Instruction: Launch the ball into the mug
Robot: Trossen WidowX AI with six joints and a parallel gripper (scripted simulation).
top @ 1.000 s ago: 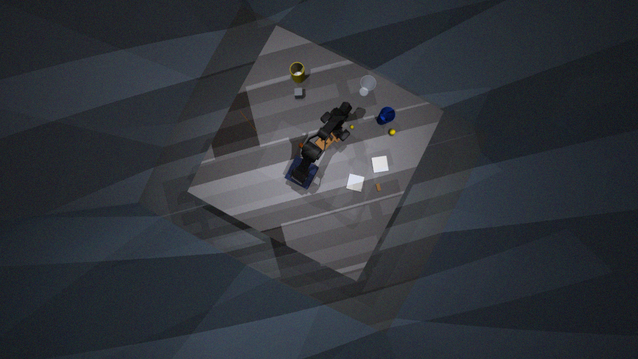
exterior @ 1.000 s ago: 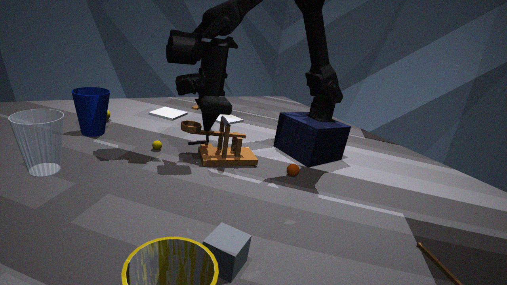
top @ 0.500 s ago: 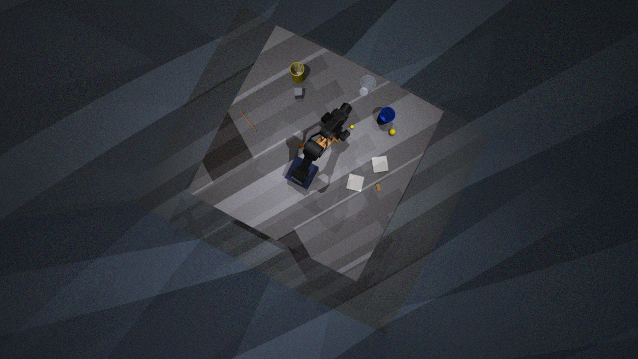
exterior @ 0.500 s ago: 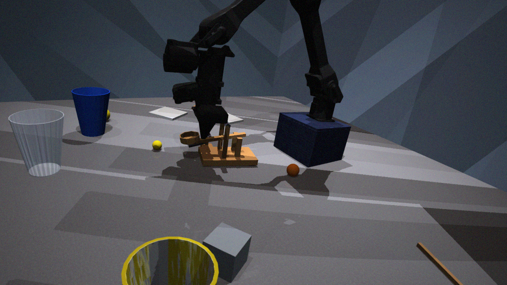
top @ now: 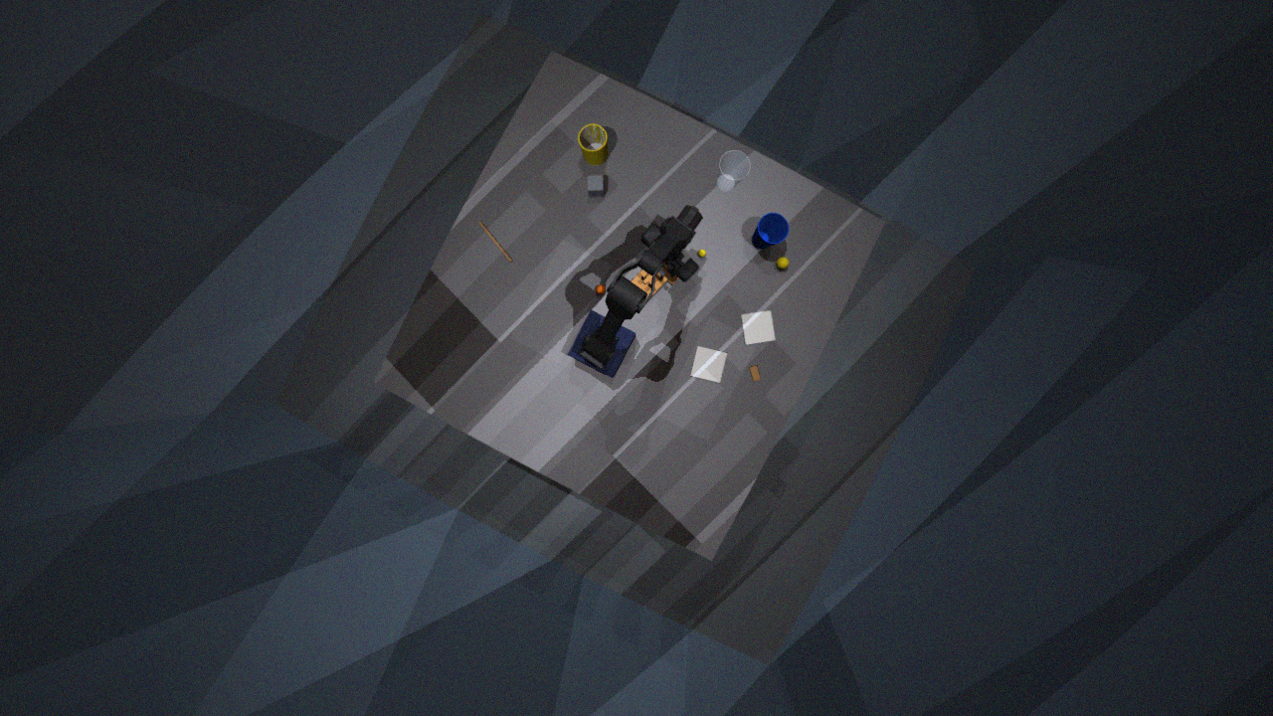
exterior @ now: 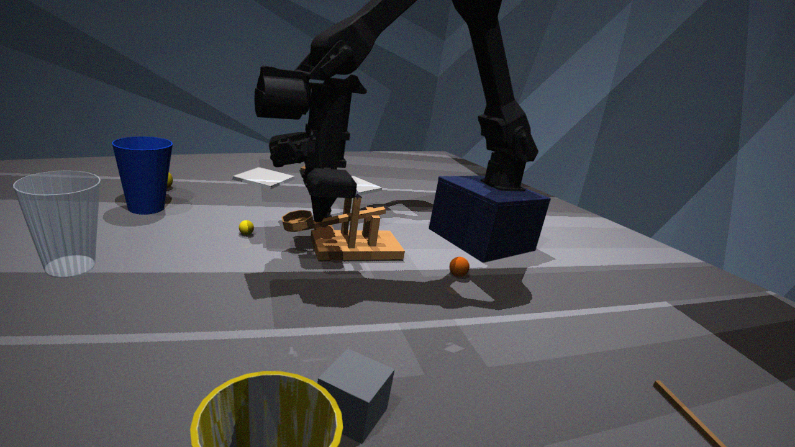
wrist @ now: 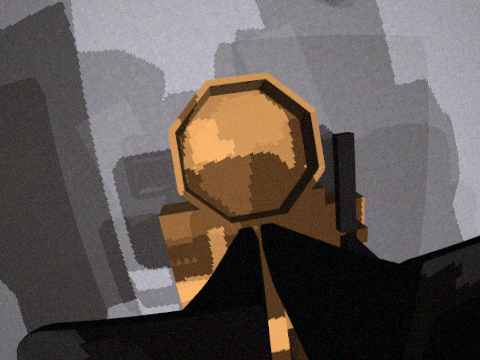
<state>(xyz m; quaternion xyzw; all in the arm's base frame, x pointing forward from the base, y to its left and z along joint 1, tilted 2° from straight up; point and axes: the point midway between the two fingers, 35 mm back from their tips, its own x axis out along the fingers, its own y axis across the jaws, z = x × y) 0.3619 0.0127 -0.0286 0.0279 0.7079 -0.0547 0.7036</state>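
Now: the wooden catapult 3 cm behind my gripper tip and 2 cm to the right of it. The rest, counted from my gripper tip: grey cube 6 cm ahead, 34 cm to the left, 3 cm below; blue cup 26 cm ahead, 20 cm to the right, 2 cm below; orange ball 20 cm behind, 12 cm to the left, 4 cm below.
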